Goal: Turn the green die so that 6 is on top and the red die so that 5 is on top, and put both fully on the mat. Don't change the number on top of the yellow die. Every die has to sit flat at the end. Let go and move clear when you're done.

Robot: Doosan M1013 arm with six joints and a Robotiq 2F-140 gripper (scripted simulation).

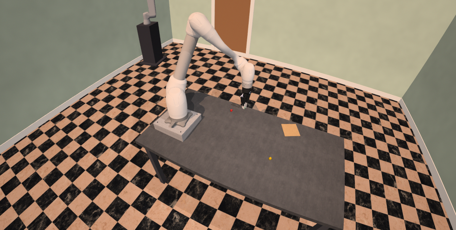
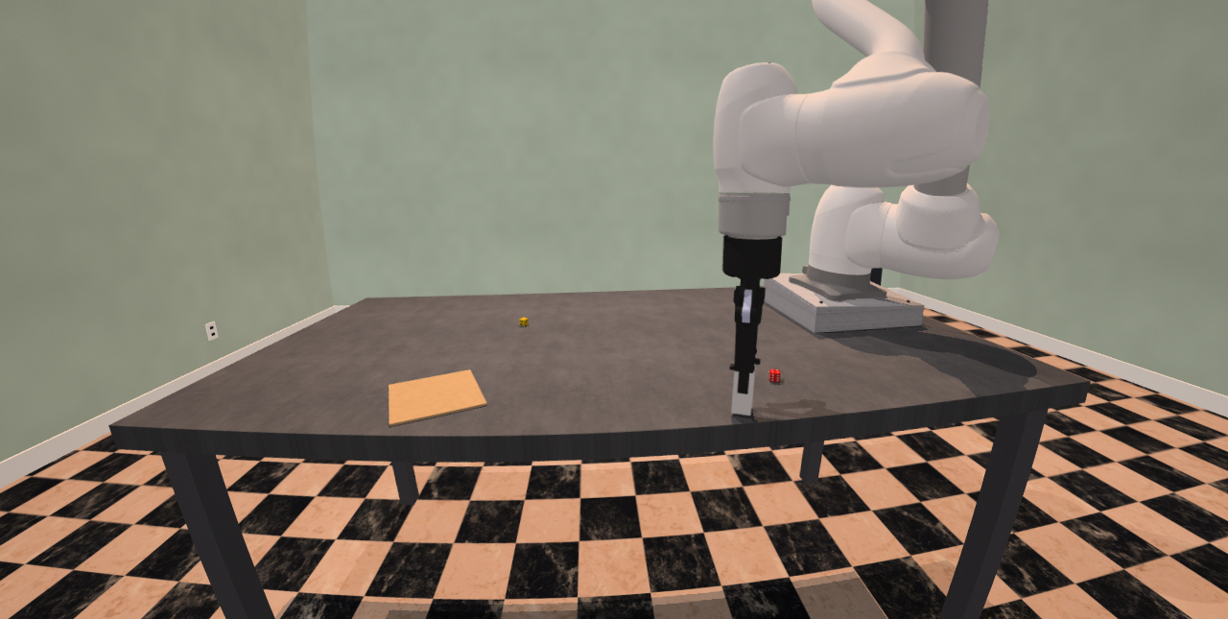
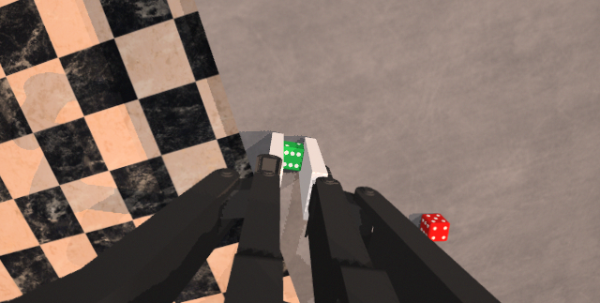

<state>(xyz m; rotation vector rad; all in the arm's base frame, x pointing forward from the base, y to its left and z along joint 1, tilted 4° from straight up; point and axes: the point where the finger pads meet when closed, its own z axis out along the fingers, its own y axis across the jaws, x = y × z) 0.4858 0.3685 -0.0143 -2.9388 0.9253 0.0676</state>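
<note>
Right now my hand is 450 mm short of the orange mat, 160 mm to the left of it and 40 mm above it. Also, from my hand: yellow die: 510 mm to the right, 300 mm ahead, 30 mm below; red die: 100 mm behind, 80 mm to the right, 30 mm below; green die: 30 mm below.
</note>
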